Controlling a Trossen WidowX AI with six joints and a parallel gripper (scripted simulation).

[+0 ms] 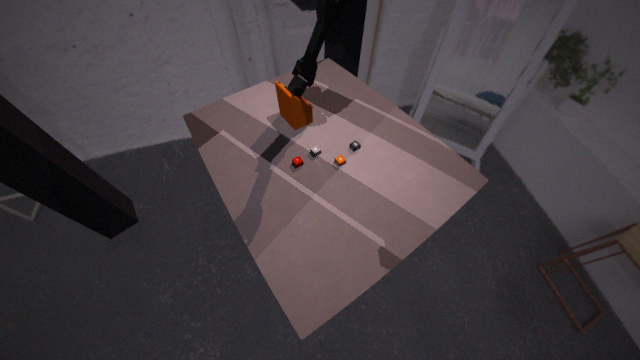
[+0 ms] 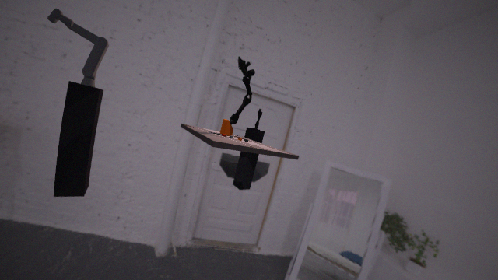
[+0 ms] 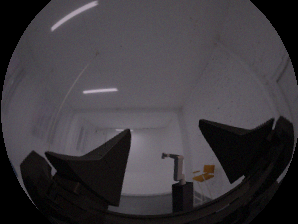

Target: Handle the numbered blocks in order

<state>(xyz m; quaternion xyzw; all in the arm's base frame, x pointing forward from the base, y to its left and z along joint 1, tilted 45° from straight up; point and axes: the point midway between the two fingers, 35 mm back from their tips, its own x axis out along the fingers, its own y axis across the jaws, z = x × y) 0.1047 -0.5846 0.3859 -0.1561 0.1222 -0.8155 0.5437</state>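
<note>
My gripper tip is now 820 mm above the orange block, 180 mm short of it and 140 mm to the right of it. From my gripper tip the other things lie so: red block: 820 mm below, 80 mm ahead, 10 mm to the left.
</note>
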